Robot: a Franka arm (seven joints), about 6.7 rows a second.
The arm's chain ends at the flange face. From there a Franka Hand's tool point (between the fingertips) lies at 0.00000 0.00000 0.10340 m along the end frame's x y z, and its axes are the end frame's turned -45 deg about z.
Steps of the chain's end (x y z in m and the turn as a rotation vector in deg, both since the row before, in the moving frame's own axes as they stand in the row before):
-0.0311, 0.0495, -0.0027, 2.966, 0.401, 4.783
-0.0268, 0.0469, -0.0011, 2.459, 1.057, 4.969
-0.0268, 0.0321, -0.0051, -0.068, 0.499, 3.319
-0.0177, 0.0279, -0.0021, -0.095, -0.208, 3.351
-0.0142, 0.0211, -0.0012, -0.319, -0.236, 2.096
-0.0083, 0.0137, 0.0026, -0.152, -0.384, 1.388
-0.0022, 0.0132, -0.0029, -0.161, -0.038, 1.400
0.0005, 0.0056, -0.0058, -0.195, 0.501, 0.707
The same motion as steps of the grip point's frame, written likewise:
-0.0526, 0.0099, -0.0028, 1.814, 2.381, 4.783
-0.0476, 0.0126, -0.0012, 0.991, 2.486, 4.969
-0.0411, 0.0045, -0.0051, -0.401, 0.305, 3.319
-0.0326, 0.0071, -0.0021, 0.080, -0.214, 3.351
-0.0257, 0.0050, -0.0012, -0.059, -0.392, 2.096
-0.0162, 0.0035, 0.0026, 0.164, -0.379, 1.388
-0.0111, 0.0079, -0.0029, -0.087, -0.141, 1.400
-0.0032, 0.0052, -0.0058, -0.492, 0.216, 0.707

